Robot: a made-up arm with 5 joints.
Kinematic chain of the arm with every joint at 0, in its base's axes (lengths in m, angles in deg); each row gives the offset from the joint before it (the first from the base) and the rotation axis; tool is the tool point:
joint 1: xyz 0 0 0.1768 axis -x
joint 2: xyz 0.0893 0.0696 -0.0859 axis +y
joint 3: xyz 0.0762 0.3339 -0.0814 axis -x
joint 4: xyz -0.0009 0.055 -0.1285 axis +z
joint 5: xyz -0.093 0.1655 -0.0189 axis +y
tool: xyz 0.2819 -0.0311 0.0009
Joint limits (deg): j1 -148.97..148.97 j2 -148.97..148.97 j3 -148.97..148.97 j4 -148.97..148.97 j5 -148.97..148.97
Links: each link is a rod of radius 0.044 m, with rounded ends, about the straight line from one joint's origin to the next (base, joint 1, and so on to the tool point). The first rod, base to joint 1, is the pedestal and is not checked.
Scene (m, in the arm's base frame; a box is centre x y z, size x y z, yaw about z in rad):
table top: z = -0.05
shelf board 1: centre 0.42 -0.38 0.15 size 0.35 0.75 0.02 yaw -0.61
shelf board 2: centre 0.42 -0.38 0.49 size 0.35 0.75 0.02 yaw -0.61
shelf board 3: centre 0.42 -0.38 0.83 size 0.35 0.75 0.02 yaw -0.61
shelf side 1: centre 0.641 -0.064 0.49 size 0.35 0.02 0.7 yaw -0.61
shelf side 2: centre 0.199 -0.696 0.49 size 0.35 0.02 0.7 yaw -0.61
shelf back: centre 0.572 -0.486 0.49 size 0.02 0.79 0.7 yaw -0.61
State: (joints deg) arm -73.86 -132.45 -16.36 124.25 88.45
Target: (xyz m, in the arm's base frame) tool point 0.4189 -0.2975 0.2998
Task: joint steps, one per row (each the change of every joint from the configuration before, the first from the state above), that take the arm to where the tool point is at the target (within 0.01 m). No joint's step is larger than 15 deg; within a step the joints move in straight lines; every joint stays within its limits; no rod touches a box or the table.
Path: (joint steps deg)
1: 10.89 -5.51 3.82 2.58 3.29
2: 10.89 -5.50 3.81 2.57 3.29
3: 10.88 -5.51 3.82 2.58 3.28
4: -3.25 2.72 12.46 -3.62 8.59
5: -3.25 2.71 12.46 -3.61 8.58
6: -3.26 2.72 12.46 -3.62 8.59
7: -13.13 2.80 -5.84 1.15 -5.29
8: -13.14 2.81 -5.84 1.15 -5.28
9: -13.14 2.81 -5.84 1.16 -5.29
10: -13.14 2.80 -5.85 1.15 -5.28

